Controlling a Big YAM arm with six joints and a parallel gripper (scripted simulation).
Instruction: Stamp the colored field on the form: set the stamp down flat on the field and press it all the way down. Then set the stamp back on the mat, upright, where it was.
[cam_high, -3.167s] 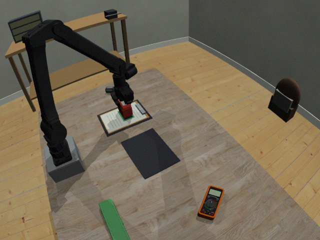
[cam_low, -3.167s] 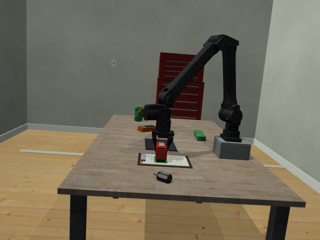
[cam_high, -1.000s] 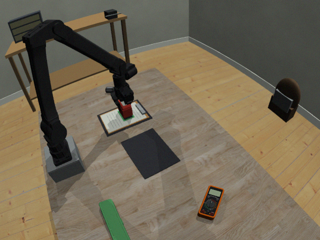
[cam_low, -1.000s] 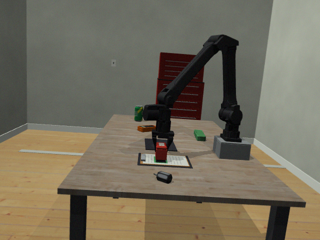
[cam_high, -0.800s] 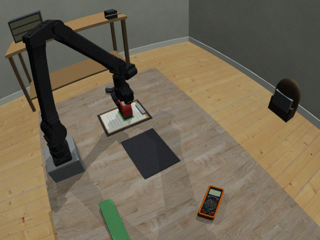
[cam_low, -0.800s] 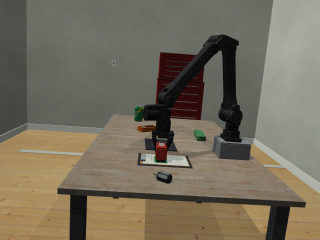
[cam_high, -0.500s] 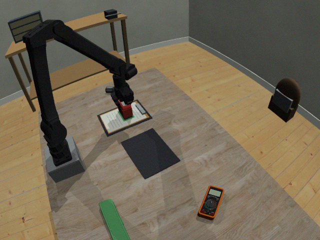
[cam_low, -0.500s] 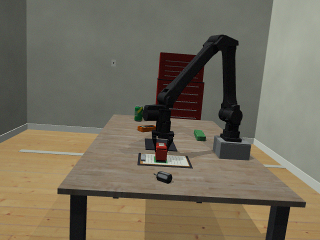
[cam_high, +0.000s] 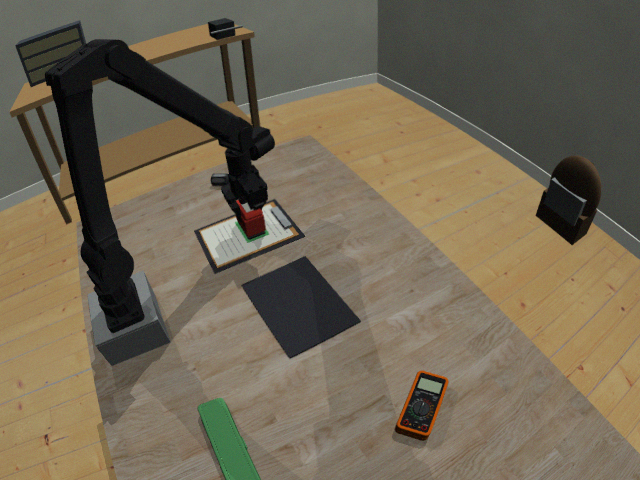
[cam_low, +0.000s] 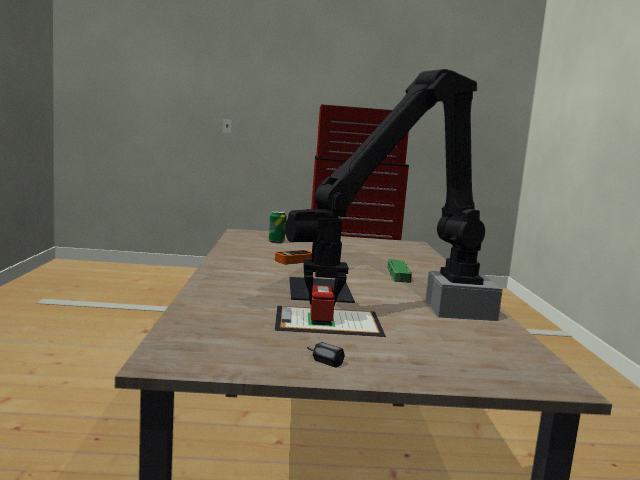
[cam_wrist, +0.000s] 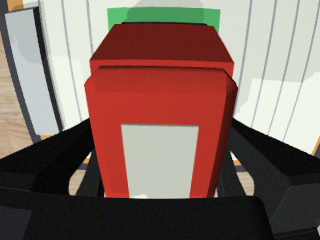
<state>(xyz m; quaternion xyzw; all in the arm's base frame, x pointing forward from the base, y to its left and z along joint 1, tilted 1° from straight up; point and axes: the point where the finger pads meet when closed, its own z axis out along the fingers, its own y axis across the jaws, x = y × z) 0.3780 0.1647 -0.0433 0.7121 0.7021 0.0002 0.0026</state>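
Now: the red stamp 1 cm below my hand. The rest, counted from my hand: small black cylinder: 1 cm ahead, 24 cm to the left, 3 cm below; then dark mat: 1 cm behind, 28 cm to the right, 5 cm below; then clipboard: 1 cm behind, 1 cm to the right, 4 cm below.
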